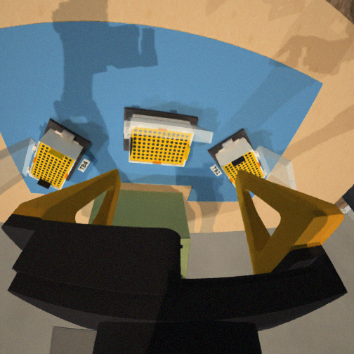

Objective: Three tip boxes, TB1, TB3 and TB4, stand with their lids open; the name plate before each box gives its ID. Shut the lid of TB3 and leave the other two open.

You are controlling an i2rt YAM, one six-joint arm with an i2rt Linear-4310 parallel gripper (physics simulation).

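The middle tip box (160, 146), with a yellow perforated rack, stands on the blue mat with its long side facing the gripper. Its name plate does not show. Its see-through lid (202, 134) is open, seen nearly edge-on along the far side. The left tip box (52, 165) stands behind the plate TB4 (84, 165); its lid (22, 159) is open to the left. The right tip box (242, 162) has a small plate (216, 170), apparently TB1; its lid (280, 167) is open to the right. My gripper (177, 175) is open and empty, its fingertips apart on the near side of the boxes.
The blue mat (200, 65) lies on a curved wooden table top (230, 20). A green block (150, 207) shows between the fingers at the table's near edge. The grey floor (215, 252) lies nearer. Dark arm shadows fall across the mat's upper left.
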